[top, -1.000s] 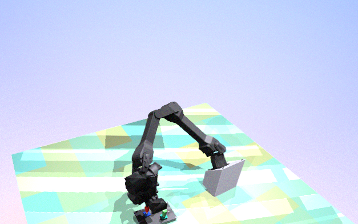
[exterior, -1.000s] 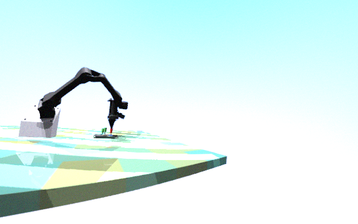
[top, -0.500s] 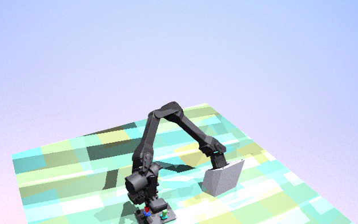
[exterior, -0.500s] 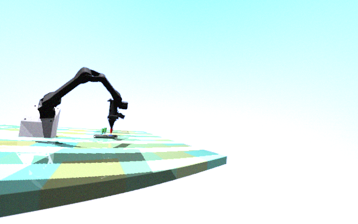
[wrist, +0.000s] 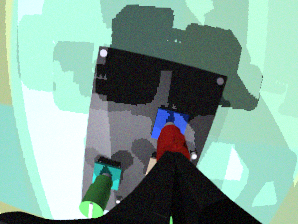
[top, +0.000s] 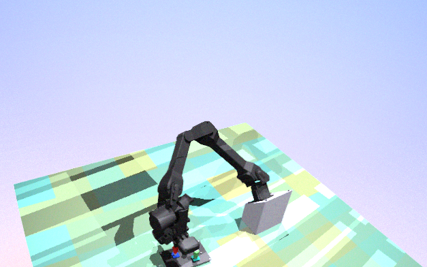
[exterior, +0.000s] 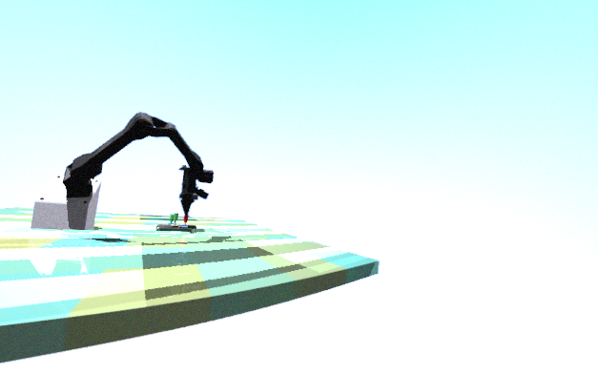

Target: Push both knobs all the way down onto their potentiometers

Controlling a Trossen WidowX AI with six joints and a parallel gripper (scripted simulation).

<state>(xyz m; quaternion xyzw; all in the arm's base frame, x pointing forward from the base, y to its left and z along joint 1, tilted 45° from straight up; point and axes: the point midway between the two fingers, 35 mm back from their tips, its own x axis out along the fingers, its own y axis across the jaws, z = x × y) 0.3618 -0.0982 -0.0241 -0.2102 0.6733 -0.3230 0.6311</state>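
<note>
The red knob lies 10 mm below my gripper tip.
</note>
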